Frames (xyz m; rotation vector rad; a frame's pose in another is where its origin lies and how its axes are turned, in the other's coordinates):
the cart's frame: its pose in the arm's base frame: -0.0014 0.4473 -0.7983 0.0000 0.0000 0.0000
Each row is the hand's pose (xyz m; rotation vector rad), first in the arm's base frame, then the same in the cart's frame.
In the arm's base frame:
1: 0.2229 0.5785 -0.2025 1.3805 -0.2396 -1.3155
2: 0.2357 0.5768 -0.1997 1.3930 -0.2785 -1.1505
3: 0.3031 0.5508 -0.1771 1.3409 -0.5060 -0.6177
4: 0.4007 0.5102 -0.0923 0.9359 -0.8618 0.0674
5: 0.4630 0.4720 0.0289 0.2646 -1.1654 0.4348
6: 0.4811 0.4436 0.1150 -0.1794 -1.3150 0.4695
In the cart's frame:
1: 0.2243 0.1312 0.5958 1.3805 -0.2396 -1.3155
2: 0.2371 0.1295 0.5986 1.3930 -0.2785 -1.1505
3: 0.3045 0.1035 0.6212 1.3409 -0.5060 -0.6177
4: 0.4021 0.0629 0.7060 0.9359 -0.8618 0.0674
5: 0.4644 0.0247 0.8272 0.2646 -1.1654 0.4348
6: 0.4825 -0.0037 0.9133 -0.1794 -1.3150 0.4695

